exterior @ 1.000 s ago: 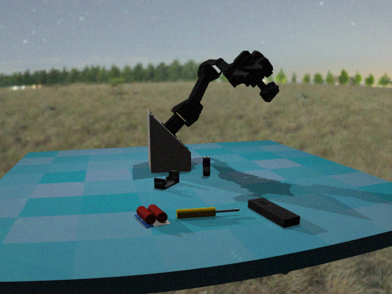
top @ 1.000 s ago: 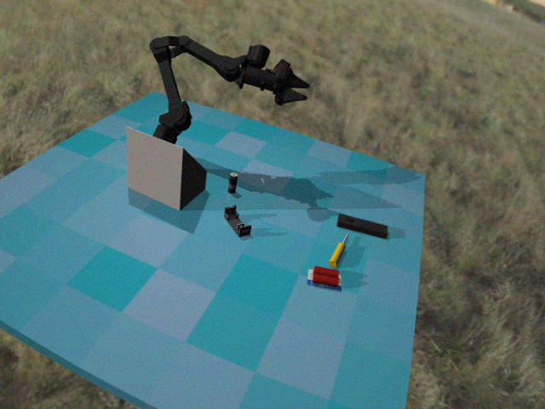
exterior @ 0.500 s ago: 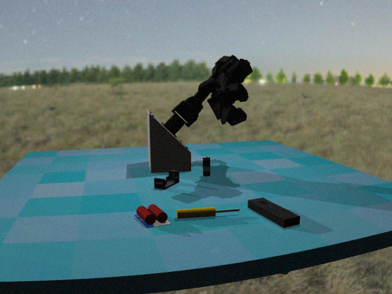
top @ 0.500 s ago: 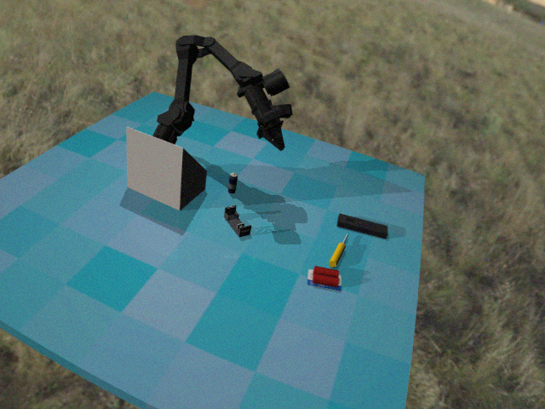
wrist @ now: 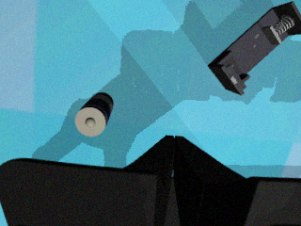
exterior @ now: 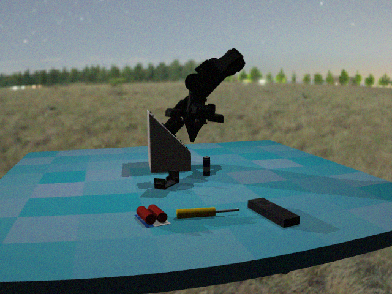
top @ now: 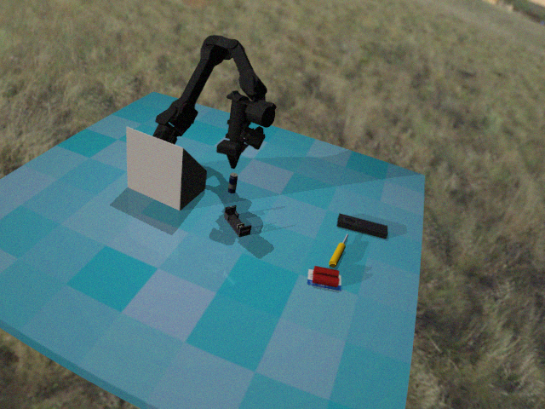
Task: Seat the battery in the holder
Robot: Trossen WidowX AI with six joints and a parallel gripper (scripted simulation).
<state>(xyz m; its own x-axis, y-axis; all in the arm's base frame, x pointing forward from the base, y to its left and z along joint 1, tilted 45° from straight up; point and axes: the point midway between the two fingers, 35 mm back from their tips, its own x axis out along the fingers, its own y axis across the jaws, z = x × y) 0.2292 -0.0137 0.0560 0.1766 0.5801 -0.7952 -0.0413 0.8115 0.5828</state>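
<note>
My gripper tip is now 90 mm above the grey battery, 50 mm to the right of it and 10 mm past it. Round my gripper tip: black bar (420 mm ahead, 100 mm below, 80 mm to the left); small card (350 mm ahead, 200 mm to the right, 110 mm below); yellow-handled screwdriver (370 mm ahead, 110 mm below, 60 mm to the right).
</note>
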